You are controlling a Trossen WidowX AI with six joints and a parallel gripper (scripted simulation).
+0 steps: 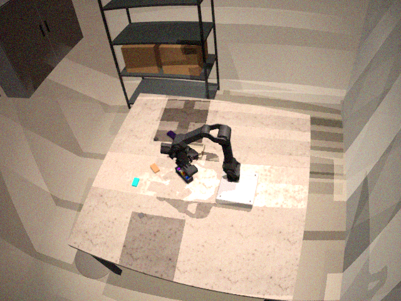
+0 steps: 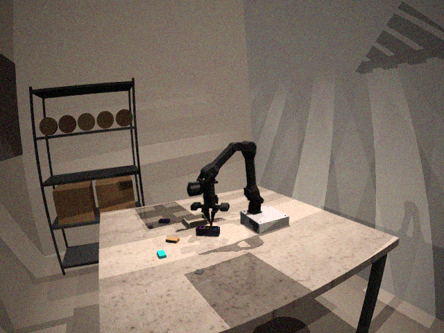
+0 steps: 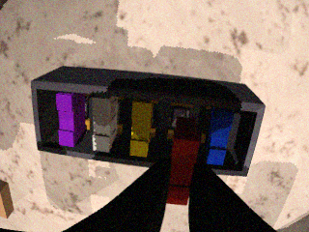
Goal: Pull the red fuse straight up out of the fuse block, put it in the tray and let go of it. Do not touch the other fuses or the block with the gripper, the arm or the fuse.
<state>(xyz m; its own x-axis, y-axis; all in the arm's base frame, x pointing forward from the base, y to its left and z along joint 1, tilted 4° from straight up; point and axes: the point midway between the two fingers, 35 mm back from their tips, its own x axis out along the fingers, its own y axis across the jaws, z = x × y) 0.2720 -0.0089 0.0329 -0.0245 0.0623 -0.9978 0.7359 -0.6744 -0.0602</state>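
The tray is 190 mm to the right of my gripper tip and 70 mm below it. From my gripper tip the other things lie so: teal block (300 mm ahead, 70 mm to the left, 60 mm below); red fuse (10 mm below); tan block (200 mm ahead, 60 mm below, 40 mm to the right).
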